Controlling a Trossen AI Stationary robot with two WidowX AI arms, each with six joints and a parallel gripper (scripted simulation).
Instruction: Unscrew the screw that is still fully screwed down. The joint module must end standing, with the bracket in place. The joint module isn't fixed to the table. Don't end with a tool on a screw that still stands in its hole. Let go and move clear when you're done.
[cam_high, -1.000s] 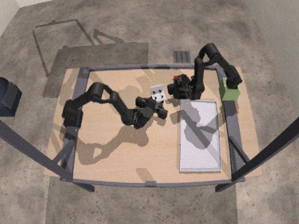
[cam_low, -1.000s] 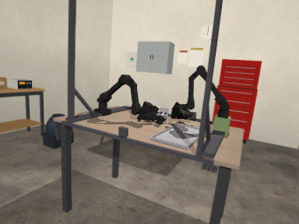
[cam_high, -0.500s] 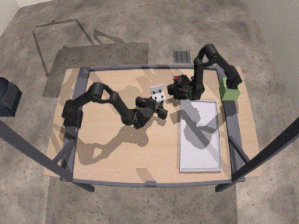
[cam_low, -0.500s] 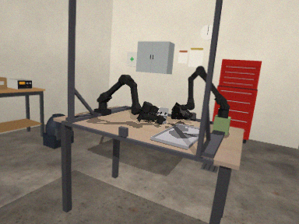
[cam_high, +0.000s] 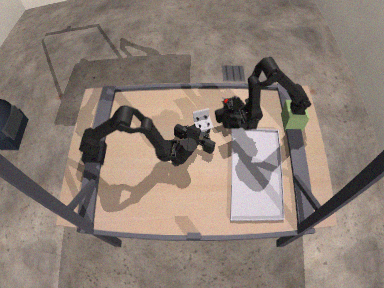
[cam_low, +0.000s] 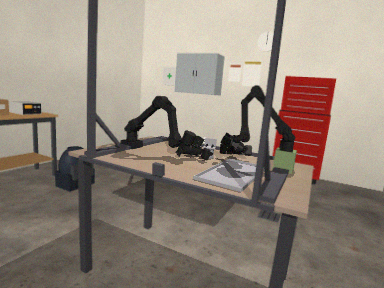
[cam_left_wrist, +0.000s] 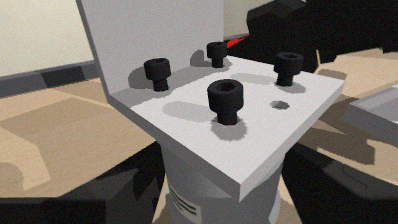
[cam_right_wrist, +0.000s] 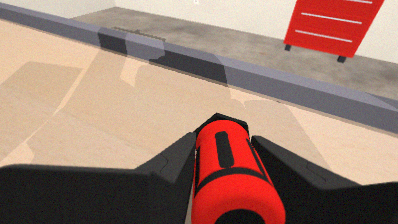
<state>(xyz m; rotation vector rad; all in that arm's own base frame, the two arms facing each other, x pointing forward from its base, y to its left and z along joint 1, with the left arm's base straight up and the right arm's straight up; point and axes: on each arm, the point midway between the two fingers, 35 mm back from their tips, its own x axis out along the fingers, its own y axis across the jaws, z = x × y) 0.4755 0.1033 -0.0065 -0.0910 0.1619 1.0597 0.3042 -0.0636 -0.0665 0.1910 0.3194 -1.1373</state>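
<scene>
The red screwdriver lies 20 mm ahead of my right hand, 10 mm to the left of it and 10 mm below it. Round my right hand: dark frame rail 180 mm ahead, 130 mm to the left, 40 mm below; then joint module 140 mm to the left, 90 mm behind, 20 mm below; then l-shaped bracket 140 mm to the left, 90 mm behind, 30 mm above.
The joint module lies 2 cm to the right of my left hand, 2 cm ahead of it and 1 cm below it. From my left hand the other things lie so: red screwdriver (15 cm to the right, 13 cm ahead); dark frame rail (28 cm ahead, 3 cm to the right, 3 cm below); l-shaped bracket (4 cm above, 2 cm to the right, 2 cm ahead).
</scene>
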